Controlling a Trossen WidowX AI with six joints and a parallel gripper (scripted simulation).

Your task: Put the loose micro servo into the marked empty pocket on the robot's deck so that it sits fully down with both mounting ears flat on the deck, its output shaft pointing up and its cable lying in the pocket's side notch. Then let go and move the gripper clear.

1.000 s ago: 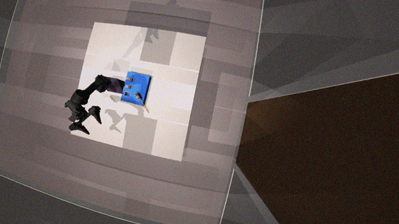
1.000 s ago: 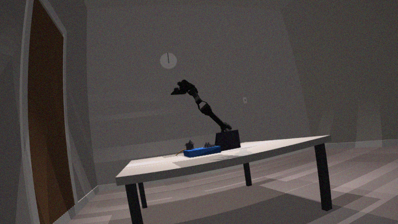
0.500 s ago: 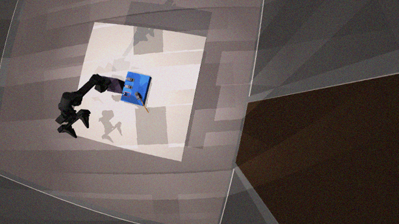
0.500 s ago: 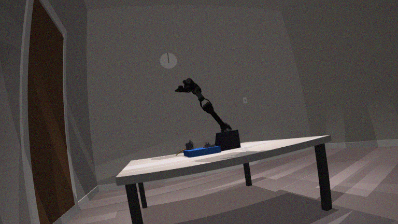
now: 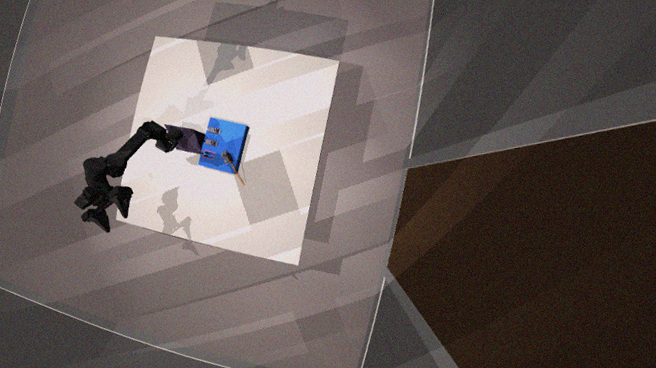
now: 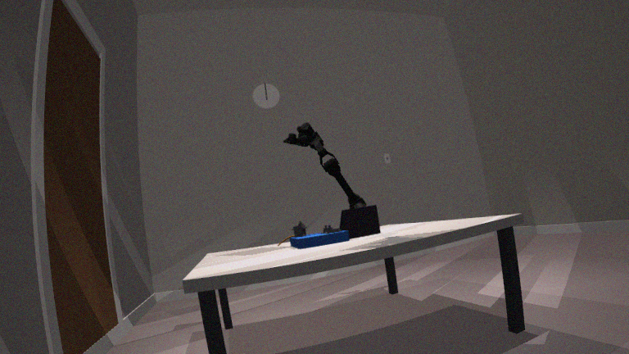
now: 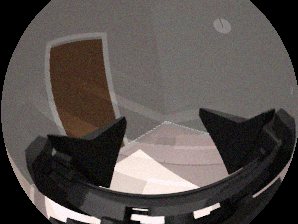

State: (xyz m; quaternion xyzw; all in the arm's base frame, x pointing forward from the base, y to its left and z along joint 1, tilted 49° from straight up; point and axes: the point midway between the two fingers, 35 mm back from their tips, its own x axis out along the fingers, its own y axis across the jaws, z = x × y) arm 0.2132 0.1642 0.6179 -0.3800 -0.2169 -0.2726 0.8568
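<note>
Now: gripper tip 10 mm short of the blue deck, 380 mm to the right of it and 600 mm above it.
</note>
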